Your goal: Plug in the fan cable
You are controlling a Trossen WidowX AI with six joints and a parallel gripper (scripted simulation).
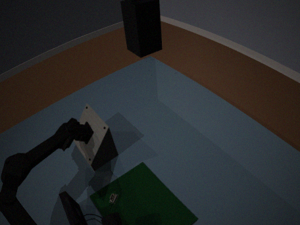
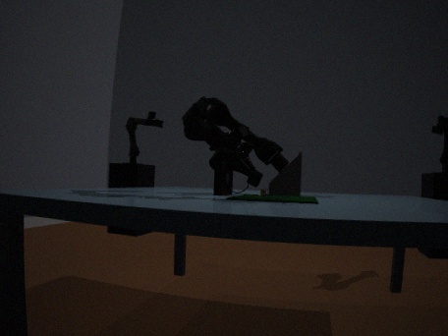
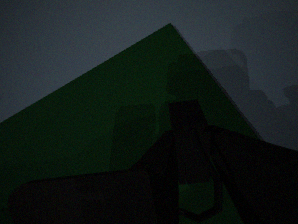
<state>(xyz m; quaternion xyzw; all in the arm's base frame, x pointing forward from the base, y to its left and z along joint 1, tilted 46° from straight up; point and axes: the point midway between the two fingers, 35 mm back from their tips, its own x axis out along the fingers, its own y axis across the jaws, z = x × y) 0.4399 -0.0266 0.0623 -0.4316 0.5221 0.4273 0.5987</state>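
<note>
The green board lies 11 cm behind my gripper tip, 5 cm to the left of it and 8 cm below it. The rest, counted from my gripper tip: white four-pin header (19 cm behind, 7 cm below); black fan (19 cm behind, 14 cm to the right, 1 cm below); black plug (1 cm below).
</note>
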